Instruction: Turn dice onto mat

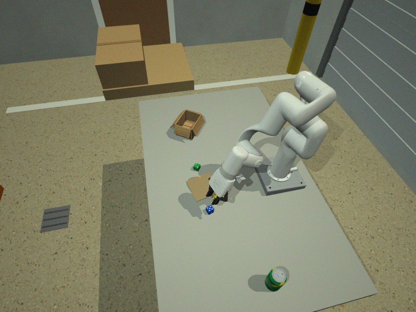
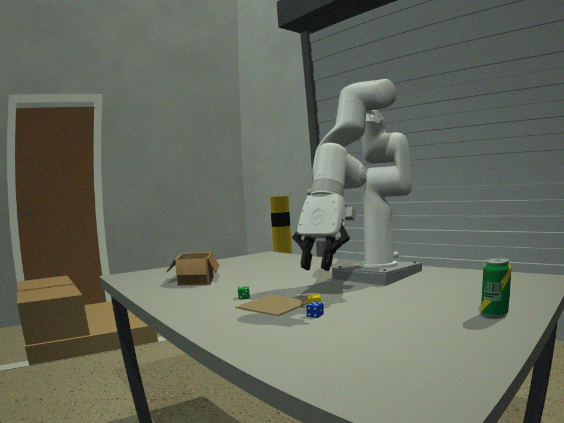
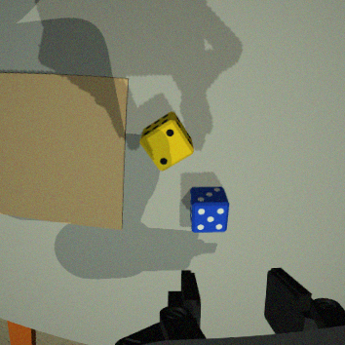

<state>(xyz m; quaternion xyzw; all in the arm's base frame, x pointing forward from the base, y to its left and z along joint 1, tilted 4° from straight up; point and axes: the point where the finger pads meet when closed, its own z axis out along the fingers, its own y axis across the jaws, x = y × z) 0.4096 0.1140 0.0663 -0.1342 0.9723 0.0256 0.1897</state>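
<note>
The blue die lies 11 cm below my hand and 1 cm ahead of it. The rest, counted from my hand: green die: 27 cm to the right, 11 cm below, 1 cm ahead; then yellow die: 11 cm below, 5 cm to the right, 4 cm behind; then cardboard mat: 15 cm to the right, 13 cm below, 1 cm ahead.
</note>
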